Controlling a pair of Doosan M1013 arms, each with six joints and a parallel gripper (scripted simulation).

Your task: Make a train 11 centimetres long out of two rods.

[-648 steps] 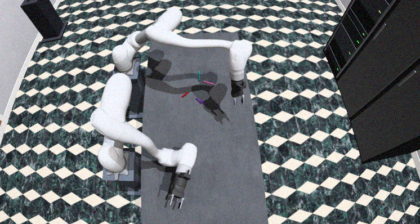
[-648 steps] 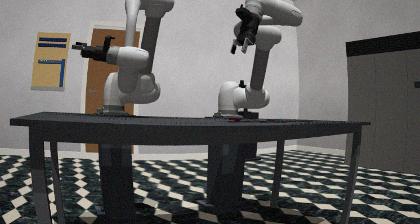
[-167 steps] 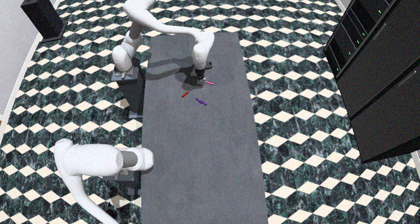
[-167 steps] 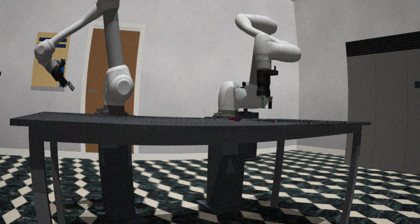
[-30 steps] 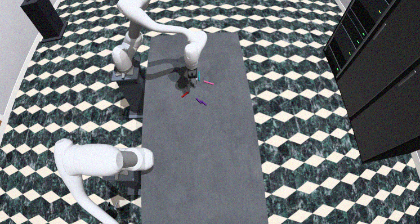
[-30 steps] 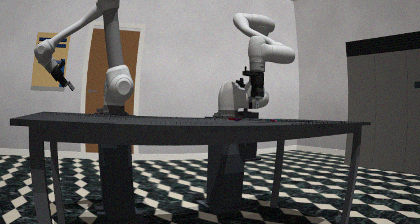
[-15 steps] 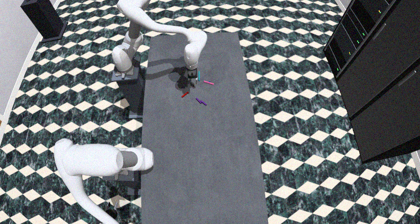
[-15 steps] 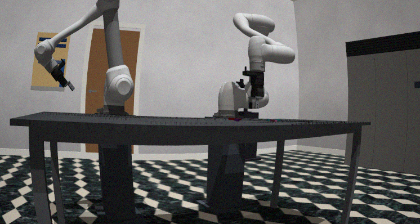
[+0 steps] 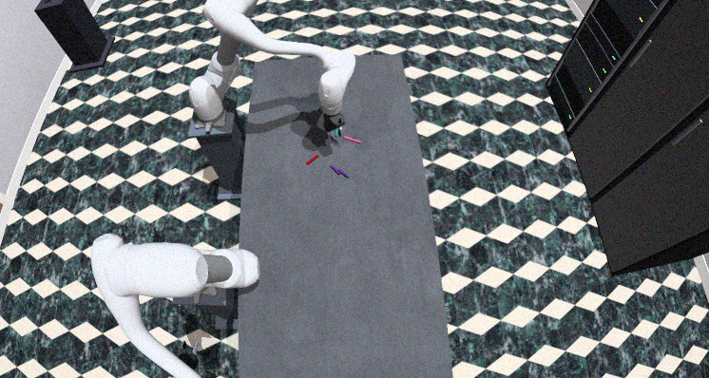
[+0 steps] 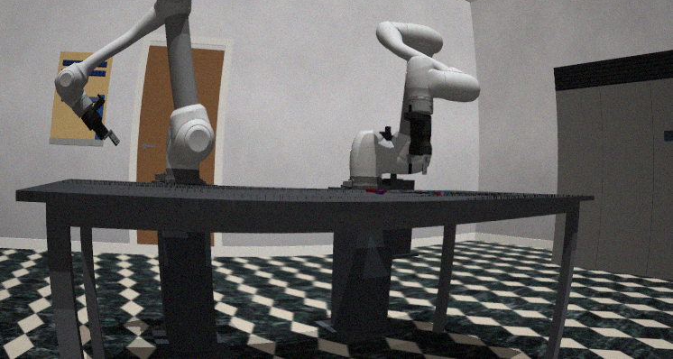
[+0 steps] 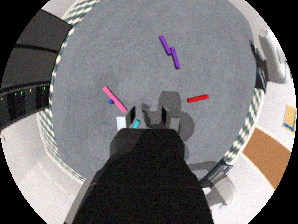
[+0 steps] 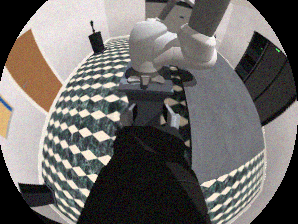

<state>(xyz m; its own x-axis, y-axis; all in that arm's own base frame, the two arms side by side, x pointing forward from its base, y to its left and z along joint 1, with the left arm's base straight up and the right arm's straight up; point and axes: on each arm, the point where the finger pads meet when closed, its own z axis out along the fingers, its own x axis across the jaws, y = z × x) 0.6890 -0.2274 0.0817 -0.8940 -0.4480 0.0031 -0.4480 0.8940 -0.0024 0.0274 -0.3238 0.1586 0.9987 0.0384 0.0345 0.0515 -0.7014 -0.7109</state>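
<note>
My left hand is 9 cm short of the pink rod, 2 cm to the right of it and 8 cm above it. Also, from my left hand: small blue rod 10 cm ahead, 3 cm to the left, 8 cm below; red rod 12 cm behind, 8 cm to the right, 8 cm below; turquoise rod 1 cm ahead, 10 cm to the left, 8 cm below.
</note>
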